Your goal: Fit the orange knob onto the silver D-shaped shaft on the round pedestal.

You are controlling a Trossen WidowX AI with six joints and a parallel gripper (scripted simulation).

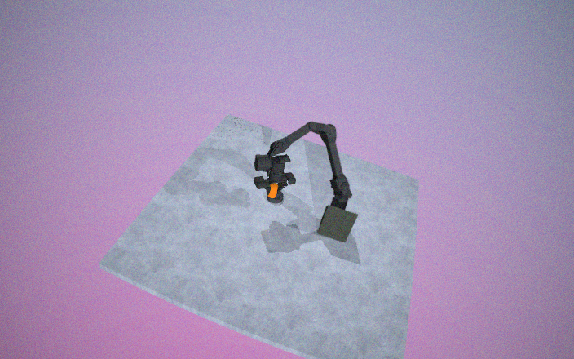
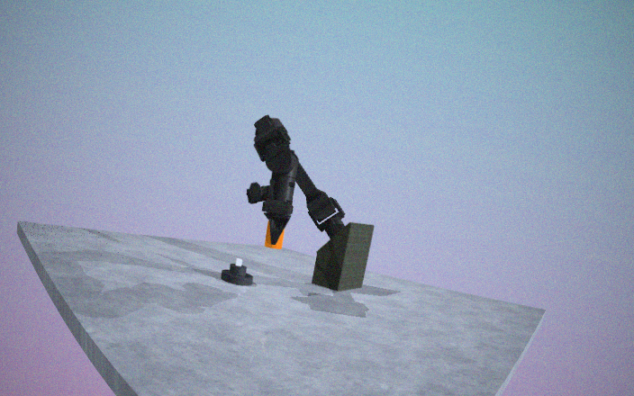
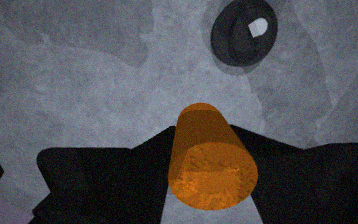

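The round pedestal lies 10 mm behind my gripper tip, 110 mm to the right of it and 90 mm below it. The rest, counted from my gripper tip: orange knob (40 mm above).
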